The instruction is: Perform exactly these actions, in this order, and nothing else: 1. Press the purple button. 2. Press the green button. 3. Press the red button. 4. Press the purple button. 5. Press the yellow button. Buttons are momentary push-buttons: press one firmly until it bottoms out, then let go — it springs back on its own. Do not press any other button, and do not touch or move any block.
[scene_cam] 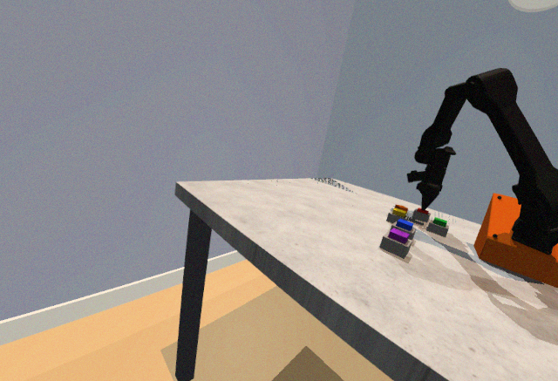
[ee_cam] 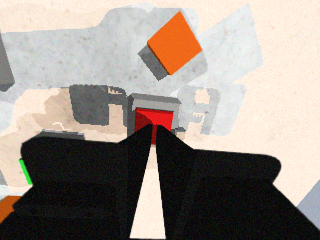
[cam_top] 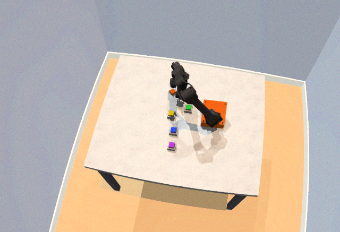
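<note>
My gripper tip is 10 mm above the red button. Round my gripper tip: green button 100 mm to the left, 60 mm behind; orange block 70 mm ahead, 20 mm below; yellow button 170 mm to the left, 30 mm ahead.
</note>
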